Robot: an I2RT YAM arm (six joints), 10 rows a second.
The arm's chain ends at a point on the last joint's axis. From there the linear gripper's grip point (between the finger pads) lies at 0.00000 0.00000 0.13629 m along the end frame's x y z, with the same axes.
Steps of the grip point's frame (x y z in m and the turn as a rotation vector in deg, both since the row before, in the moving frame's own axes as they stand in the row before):
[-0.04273, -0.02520, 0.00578, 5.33, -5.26, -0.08]
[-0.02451, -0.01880, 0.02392, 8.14, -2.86, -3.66]
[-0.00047, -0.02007, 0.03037, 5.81, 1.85, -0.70]
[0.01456, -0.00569, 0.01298, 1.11, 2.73, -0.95]
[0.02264, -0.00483, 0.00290, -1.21, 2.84, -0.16]
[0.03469, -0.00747, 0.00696, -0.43, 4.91, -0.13]
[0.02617, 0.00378, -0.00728, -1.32, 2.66, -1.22]
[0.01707, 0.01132, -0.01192, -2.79, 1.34, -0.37]
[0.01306, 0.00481, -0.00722, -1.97, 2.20, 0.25]
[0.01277, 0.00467, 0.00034, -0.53, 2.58, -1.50]
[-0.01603, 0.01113, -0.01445, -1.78, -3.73, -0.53]
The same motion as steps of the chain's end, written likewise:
[-0.03024, -0.01257, 0.00694, 5.33, -5.26, -0.08]
[-0.01712, 0.00026, 0.02546, 8.14, -2.86, -3.66]
[-0.00478, -0.00625, 0.03114, 5.81, 1.85, -0.70]
[0.00809, -0.00300, 0.01316, 1.11, 2.73, -0.95]
[0.01588, -0.00770, 0.00310, -1.21, 2.84, -0.16]
[0.02302, -0.00848, 0.00746, -0.43, 4.91, -0.13]
[0.01981, 0.00071, -0.00710, -1.32, 2.66, -1.22]
[0.01386, 0.00470, -0.01172, -2.79, 1.34, -0.37]
[0.00784, 0.00011, -0.00704, -1.97, 2.20, 0.25]
[0.00662, 0.00349, 0.00048, -0.53, 2.58, -1.50]
[-0.00718, 0.00686, -0.01410, -1.78, -3.73, -0.53]

